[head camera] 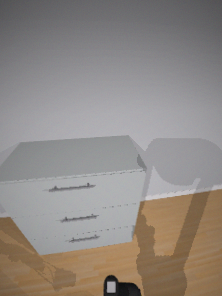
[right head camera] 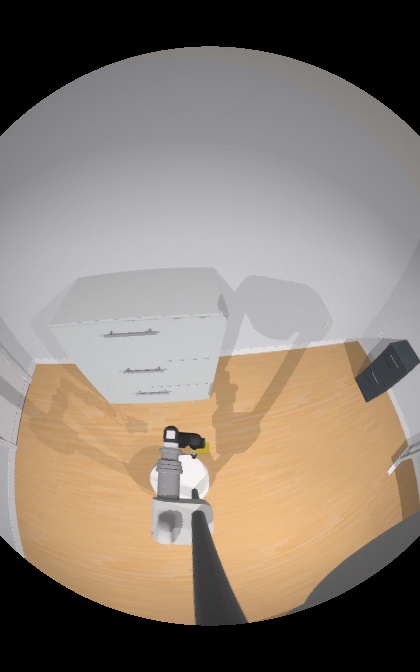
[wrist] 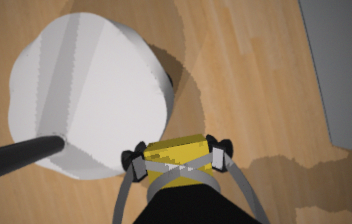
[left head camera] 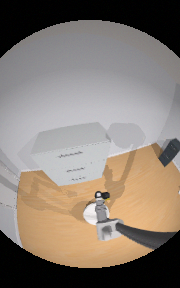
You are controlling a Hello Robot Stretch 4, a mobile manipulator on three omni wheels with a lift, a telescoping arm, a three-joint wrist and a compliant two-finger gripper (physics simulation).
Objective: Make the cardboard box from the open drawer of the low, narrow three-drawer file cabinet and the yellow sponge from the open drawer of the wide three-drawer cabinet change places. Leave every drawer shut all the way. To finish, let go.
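Observation:
My gripper is shut on the yellow sponge, which is held between its two fingertips above the floor, beside the robot's white base. The wide pale three-drawer cabinet stands against the wall, and its three drawer fronts look flush and shut. Its grey surface also shows at the right of the wrist view. The low, narrow dark file cabinet stands at the far right; no drawer is seen standing out, but its lowest part is hard to make out. The cardboard box does not show.
The round white base lies under the retracted arm. The dark mast rises behind it. A white-framed object stands at the right edge. A pale cabinet or panel stands at the left.

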